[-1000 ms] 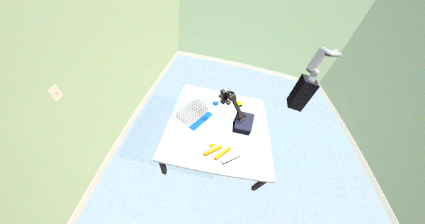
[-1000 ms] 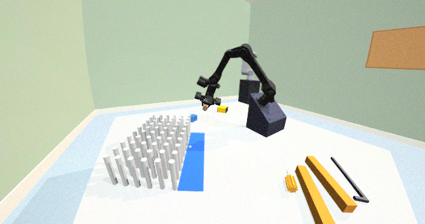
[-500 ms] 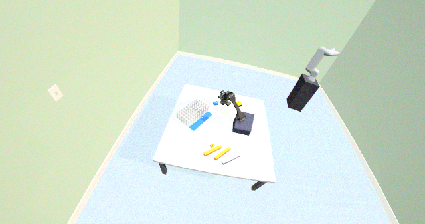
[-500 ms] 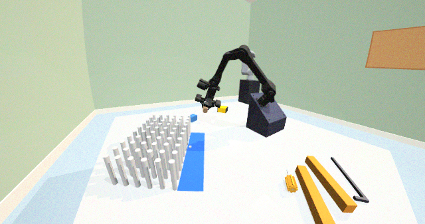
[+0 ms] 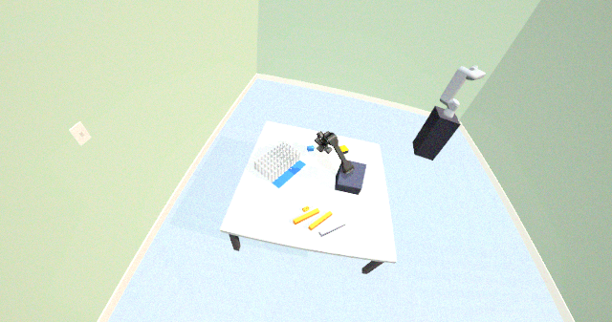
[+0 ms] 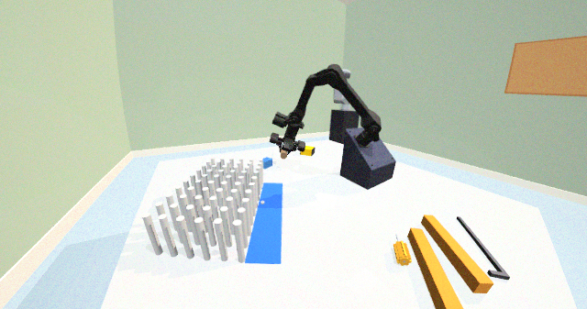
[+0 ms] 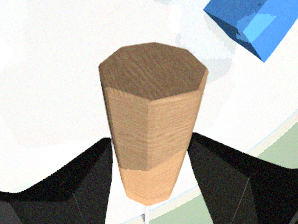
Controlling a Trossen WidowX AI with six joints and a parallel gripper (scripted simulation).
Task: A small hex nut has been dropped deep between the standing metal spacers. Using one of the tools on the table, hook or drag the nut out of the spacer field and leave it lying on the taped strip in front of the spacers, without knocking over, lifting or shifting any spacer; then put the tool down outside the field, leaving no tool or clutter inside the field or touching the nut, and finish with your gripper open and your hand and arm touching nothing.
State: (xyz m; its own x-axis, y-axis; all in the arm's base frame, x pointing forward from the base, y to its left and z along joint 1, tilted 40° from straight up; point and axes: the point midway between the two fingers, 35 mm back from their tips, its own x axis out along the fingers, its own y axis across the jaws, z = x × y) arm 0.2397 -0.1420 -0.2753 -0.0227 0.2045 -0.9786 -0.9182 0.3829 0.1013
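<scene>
Right now my gripper tip is 110 mm short of the blue block, 40 mm above it and 20 mm to the right of it. From my gripper tip the other things lie so: blue taped strip (380 mm to the left, 200 mm ahead, 60 mm below); yellow block (210 mm behind, 100 mm to the right, 30 mm below); hex nut (330 mm to the left, 210 mm ahead, 50 mm below).
</scene>
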